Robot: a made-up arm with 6 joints. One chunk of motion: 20 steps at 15 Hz.
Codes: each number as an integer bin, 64 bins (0 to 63) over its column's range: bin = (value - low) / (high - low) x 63, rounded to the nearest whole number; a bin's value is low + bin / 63 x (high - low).
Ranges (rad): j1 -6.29..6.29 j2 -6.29..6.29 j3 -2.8..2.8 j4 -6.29..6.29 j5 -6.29..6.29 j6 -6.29..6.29
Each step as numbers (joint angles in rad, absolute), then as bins.
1 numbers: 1.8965 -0.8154 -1.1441 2.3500 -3.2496 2.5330
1 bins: 41 27 19 43 15 44
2 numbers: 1.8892 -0.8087 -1.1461 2.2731 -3.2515 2.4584
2 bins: 41 27 19 43 15 44
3 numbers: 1.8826 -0.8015 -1.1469 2.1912 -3.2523 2.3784
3 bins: 41 27 19 42 15 43
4 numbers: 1.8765 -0.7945 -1.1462 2.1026 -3.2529 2.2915
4 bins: 41 28 19 42 15 43
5 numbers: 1.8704 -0.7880 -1.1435 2.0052 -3.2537 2.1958
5 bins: 41 28 19 42 15 42
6 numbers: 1.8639 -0.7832 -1.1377 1.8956 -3.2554 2.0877
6 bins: 41 28 19 41 15 42
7 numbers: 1.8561 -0.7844 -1.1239 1.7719 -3.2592 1.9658
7 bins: 41 28 19 40 15 41
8 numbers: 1.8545 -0.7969 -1.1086 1.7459 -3.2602 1.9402
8 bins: 41 28 19 40 15 41
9 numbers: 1.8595 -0.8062 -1.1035 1.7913 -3.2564 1.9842
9 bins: 41 27 19 40 15 41
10 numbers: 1.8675 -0.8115 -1.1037 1.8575 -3.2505 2.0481
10 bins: 41 27 19 41 15 42
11 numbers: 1.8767 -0.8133 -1.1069 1.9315 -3.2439 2.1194
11 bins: 41 27 19 41 15 42
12 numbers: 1.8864 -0.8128 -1.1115 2.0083 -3.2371 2.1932
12 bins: 41 27 19 42 15 42
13 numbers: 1.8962 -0.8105 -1.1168 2.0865 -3.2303 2.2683
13 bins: 41 27 19 42 15 43
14 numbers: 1.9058 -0.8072 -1.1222 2.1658 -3.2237 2.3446
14 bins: 41 27 19 42 15 43
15 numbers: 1.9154 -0.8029 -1.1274 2.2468 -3.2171 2.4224
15 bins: 41 27 19 43 15 44
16 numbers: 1.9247 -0.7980 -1.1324 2.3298 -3.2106 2.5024
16 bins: 41 28 19 43 15 44
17 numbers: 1.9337 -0.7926 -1.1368 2.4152 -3.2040 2.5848
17 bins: 41 28 19 44 15 44
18 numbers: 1.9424 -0.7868 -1.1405 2.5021 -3.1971 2.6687
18 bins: 41 28 19 44 15 45
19 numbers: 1.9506 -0.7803 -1.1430 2.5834 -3.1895 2.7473
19 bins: 41 28 19 44 16 45
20 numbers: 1.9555 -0.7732 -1.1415 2.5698 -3.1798 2.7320
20 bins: 41 28 19 44 16 45
